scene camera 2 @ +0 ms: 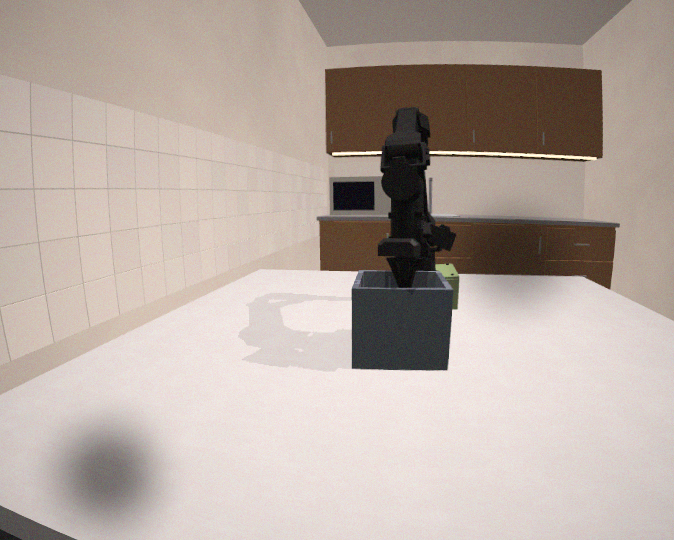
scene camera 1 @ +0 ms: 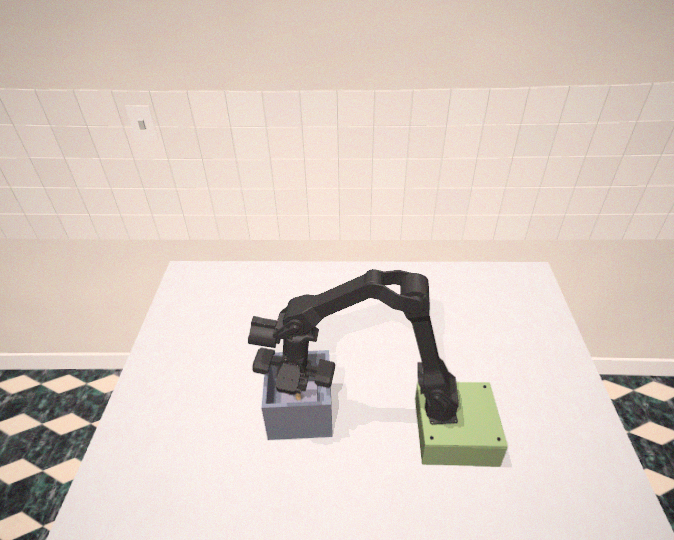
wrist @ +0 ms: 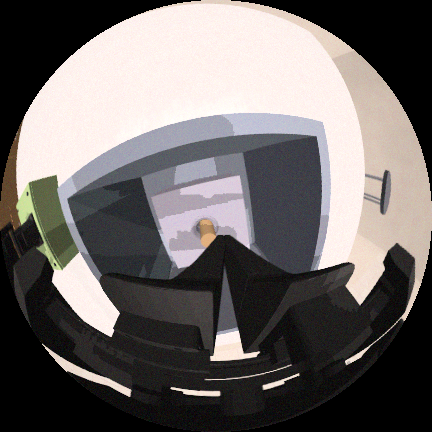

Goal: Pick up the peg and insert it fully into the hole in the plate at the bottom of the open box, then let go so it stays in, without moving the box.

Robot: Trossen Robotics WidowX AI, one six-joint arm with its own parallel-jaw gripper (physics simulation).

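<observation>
The orange peg stands in the round hole of the pale plate at the bottom of the open grey-blue box. Part of it shows above the plate; its lower end is hidden in the hole. My gripper is shut and empty, its fingertips together. It points down over the box, with the tips around rim height, apart from the peg and above it. In scene camera 2 the box wall hides the peg.
The green base block carries the arm, to the right of the box in scene camera 1. The box walls surround the peg on all sides. The white table bears the box and the base block.
</observation>
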